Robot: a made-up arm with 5 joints. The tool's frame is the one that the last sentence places. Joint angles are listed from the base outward.
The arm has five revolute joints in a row. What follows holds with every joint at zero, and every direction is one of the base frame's. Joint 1 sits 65 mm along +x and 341 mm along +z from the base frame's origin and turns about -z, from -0.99 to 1.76 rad. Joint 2 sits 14 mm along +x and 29 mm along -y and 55 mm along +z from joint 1 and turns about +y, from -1.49 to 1.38 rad. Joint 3 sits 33 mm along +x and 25 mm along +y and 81 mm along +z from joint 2 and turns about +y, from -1.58 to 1.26 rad. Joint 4 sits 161 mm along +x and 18 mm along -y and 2 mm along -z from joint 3 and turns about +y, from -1.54 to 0.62 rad. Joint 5 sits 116 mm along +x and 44 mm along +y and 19 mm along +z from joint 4 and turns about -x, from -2.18 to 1.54 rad. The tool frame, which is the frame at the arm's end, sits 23 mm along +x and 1 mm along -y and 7 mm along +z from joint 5; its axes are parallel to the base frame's.
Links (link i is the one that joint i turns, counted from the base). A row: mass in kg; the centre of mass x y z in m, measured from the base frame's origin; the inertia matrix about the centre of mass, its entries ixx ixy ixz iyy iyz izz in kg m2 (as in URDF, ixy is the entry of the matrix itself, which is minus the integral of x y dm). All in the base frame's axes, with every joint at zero. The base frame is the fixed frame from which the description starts. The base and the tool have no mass.
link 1: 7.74; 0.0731 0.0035 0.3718; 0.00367 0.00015 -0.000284 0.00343 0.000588 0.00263
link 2: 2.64; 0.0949 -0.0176 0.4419; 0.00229 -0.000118 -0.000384 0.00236 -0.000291 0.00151
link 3: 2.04; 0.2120 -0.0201 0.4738; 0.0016 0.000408 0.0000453 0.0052 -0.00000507 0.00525
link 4: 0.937; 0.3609 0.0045 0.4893; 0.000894 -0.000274 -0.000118 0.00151 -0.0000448 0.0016
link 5: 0.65; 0.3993 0.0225 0.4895; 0.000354 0 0 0.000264 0 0.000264
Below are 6 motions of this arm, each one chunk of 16 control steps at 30 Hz.
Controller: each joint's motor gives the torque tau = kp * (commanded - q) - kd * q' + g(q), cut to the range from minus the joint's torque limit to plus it. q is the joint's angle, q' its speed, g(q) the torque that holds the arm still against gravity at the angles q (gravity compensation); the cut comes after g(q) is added. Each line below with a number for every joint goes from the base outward.
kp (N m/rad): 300 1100 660 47 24
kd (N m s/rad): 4.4 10 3.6 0.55 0.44
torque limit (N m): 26 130 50 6.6 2.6
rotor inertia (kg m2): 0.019 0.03 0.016 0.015 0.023
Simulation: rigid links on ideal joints. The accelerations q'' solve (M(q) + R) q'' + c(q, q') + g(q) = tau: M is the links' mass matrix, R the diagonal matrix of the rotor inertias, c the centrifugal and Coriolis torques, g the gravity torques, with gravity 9.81 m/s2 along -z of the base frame. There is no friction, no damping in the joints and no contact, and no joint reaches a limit. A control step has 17 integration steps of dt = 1/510 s. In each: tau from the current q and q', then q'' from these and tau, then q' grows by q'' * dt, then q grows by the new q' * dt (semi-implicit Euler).
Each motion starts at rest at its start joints. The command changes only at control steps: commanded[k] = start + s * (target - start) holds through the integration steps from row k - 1 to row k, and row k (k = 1, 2, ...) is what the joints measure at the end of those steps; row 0 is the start. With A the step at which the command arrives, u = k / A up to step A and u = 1 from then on. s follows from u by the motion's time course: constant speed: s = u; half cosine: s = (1 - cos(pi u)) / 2; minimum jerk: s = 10 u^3 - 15 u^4 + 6 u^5; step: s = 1 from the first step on.
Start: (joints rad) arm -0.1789 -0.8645 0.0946 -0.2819 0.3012
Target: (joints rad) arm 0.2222 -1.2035 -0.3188 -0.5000 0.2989
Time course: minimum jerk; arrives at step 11
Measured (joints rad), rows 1 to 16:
1: -0.1763 -0.8666 0.0917 -0.2783 0.3011
2: -0.1606 -0.8797 0.0740 -0.2639 0.3007
3: -0.1252 -0.9100 0.0346 -0.2613 0.3002
4: -0.0727 -0.9572 -0.0257 -0.2936 0.3000
5: -0.0104 -1.0162 -0.0994 -0.3560 0.3004
6: 0.0554 -1.0781 -0.1747 -0.4269 0.3008
7: 0.1185 -1.1333 -0.2402 -0.4851 0.3008
8: 0.1707 -1.1748 -0.2883 -0.5210 0.3003
9: 0.2052 -1.1992 -0.3158 -0.5356 0.2995
10: 0.2206 -1.2074 -0.3240 -0.5335 0.2989
11: 0.2225 -1.2051 -0.3202 -0.5163 0.2987
12: 0.2222 -1.2019 -0.3165 -0.4894 0.2988
13: 0.2224 -1.2015 -0.3164 -0.4788 0.2988
14: 0.2223 -1.2028 -0.3182 -0.4914 0.2989
15: 0.2222 -1.2044 -0.3200 -0.5076 0.2989
16: 0.2221 -1.2047 -0.3202 -0.5119 0.2990

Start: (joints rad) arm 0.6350 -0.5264 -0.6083 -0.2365 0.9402
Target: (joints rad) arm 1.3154 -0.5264 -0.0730 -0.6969 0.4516
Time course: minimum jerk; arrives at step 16
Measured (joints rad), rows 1 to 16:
1: 0.6365 -0.5264 -0.6070 -0.2383 0.9397
2: 0.6461 -0.5260 -0.5988 -0.2482 0.9359
3: 0.6686 -0.5251 -0.5796 -0.2674 0.9239
4: 0.7062 -0.5238 -0.5480 -0.2937 0.8995
5: 0.7588 -0.5221 -0.5044 -0.3269 0.8620
6: 0.8242 -0.5206 -0.4510 -0.3676 0.8133
7: 0.8989 -0.5195 -0.3910 -0.4154 0.7575
8: 0.9784 -0.5190 -0.3279 -0.4677 0.6983
9: 1.0579 -0.5190 -0.2658 -0.5205 0.6394
10: 1.1323 -0.5195 -0.2082 -0.5699 0.5840
11: 1.1973 -0.5204 -0.1588 -0.6128 0.5354
12: 1.2492 -0.5216 -0.1199 -0.6474 0.4962
13: 1.2859 -0.5231 -0.0932 -0.6725 0.4683
14: 1.3072 -0.5245 -0.0782 -0.6879 0.4522
15: 1.3155 -0.5257 -0.0730 -0.6948 0.4465
16: 1.3160 -0.5264 -0.0731 -0.6969 0.4480

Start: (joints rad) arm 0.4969 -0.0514 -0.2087 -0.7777 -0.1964
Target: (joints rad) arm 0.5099 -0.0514 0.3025 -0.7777 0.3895
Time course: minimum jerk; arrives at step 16
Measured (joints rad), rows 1 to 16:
1: 0.4969 -0.0514 -0.2074 -0.7786 -0.1958
2: 0.4971 -0.0512 -0.1996 -0.7827 -0.1913
3: 0.4974 -0.0504 -0.1813 -0.7871 -0.1770
4: 0.4981 -0.0491 -0.1510 -0.7874 -0.1478
5: 0.4992 -0.0476 -0.1093 -0.7838 -0.1028
6: 0.5005 -0.0462 -0.0582 -0.7793 -0.0446
7: 0.5021 -0.0453 -0.0008 -0.7761 0.0224
8: 0.5037 -0.0449 0.0594 -0.7745 0.0933
9: 0.5052 -0.0449 0.1189 -0.7731 0.1641
10: 0.5067 -0.0452 0.1740 -0.7713 0.2306
11: 0.5079 -0.0459 0.2215 -0.7693 0.2891
12: 0.5090 -0.0469 0.2586 -0.7682 0.3363
13: 0.5096 -0.0481 0.2841 -0.7685 0.3699
14: 0.5100 -0.0493 0.2982 -0.7701 0.3892
15: 0.5101 -0.0505 0.3029 -0.7727 0.3960
16: 0.5100 -0.0513 0.3025 -0.7763 0.3940

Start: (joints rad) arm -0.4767 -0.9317 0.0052 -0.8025 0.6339
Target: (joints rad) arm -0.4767 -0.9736 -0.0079 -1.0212 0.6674
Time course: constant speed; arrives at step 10
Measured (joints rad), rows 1 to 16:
1: -0.4766 -0.9349 0.0048 -0.8120 0.6353
2: -0.4766 -0.9401 0.0021 -0.8403 0.6389
3: -0.4767 -0.9454 -0.0005 -0.8761 0.6436
4: -0.4767 -0.9499 -0.0020 -0.9033 0.6479
5: -0.4767 -0.9535 -0.0026 -0.9199 0.6513
6: -0.4767 -0.9571 -0.0032 -0.9343 0.6541
7: -0.4766 -0.9612 -0.0046 -0.9543 0.6570
8: -0.4767 -0.9658 -0.0063 -0.9798 0.6603
9: -0.4767 -0.9703 -0.0079 -1.0056 0.6639
10: -0.4767 -0.9744 -0.0092 -1.0278 0.6675
11: -0.4768 -0.9751 -0.0096 -1.0376 0.6694
12: -0.4768 -0.9740 -0.0081 -1.0287 0.6690
13: -0.4767 -0.9731 -0.0072 -1.0152 0.6676
14: -0.4766 -0.9729 -0.0071 -1.0123 0.6666
15: -0.4767 -0.9735 -0.0078 -1.0188 0.6666
16: -0.4767 -0.9740 -0.0084 -1.0253 0.6673

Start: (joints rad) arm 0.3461 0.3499 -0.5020 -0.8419 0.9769
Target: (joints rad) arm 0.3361 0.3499 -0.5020 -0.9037 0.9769
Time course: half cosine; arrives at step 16
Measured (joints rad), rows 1 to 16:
1: 0.3460 0.3499 -0.5020 -0.8423 0.9769
2: 0.3458 0.3500 -0.5019 -0.8438 0.9769
3: 0.3453 0.3500 -0.5019 -0.8467 0.9769
4: 0.3447 0.3499 -0.5020 -0.8511 0.9769
5: 0.3439 0.3499 -0.5020 -0.8562 0.9769
6: 0.3430 0.3499 -0.5020 -0.8618 0.9769
7: 0.3420 0.3499 -0.5020 -0.8677 0.9769
8: 0.3410 0.3499 -0.5020 -0.8737 0.9769
9: 0.3400 0.3499 -0.5020 -0.8798 0.9769
10: 0.3391 0.3499 -0.5020 -0.8858 0.9769
11: 0.3382 0.3499 -0.5020 -0.8912 0.9769
12: 0.3374 0.3499 -0.5021 -0.8959 0.9769
13: 0.3368 0.3499 -0.5021 -0.8996 0.9769
14: 0.3364 0.3499 -0.5021 -0.9023 0.9769
15: 0.3361 0.3499 -0.5021 -0.9039 0.9769
16: 0.3360 0.3499 -0.5021 -0.9044 0.9769

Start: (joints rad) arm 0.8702 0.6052 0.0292 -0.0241 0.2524
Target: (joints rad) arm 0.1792 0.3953 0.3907 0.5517 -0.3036
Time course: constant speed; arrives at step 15
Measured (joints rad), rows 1 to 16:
1: 0.8456 0.5900 0.0527 -0.0059 0.2362
2: 0.7871 0.5768 0.0780 0.0442 0.1953
3: 0.7212 0.5647 0.1049 0.1018 0.1436
4: 0.6703 0.5514 0.1299 0.1500 0.0973
5: 0.6324 0.5367 0.1531 0.1833 0.0611
6: 0.5935 0.5218 0.1759 0.2108 0.0298
7: 0.5468 0.5075 0.1995 0.2438 -0.0033
8: 0.4967 0.4938 0.2242 0.2852 -0.0405
9: 0.4490 0.4803 0.2492 0.3299 -0.0799
10: 0.4042 0.4665 0.2736 0.3714 -0.1186
11: 0.3595 0.4523 0.2974 0.4078 -0.1556
12: 0.3135 0.4380 0.3210 0.4425 -0.1918
13: 0.2668 0.4240 0.3451 0.4794 -0.2282
14: 0.2205 0.4101 0.3695 0.5193 -0.2653
15: 0.1747 0.3963 0.3939 0.5599 -0.3027
16: 0.1617 0.3972 0.3942 0.5850 -0.3233

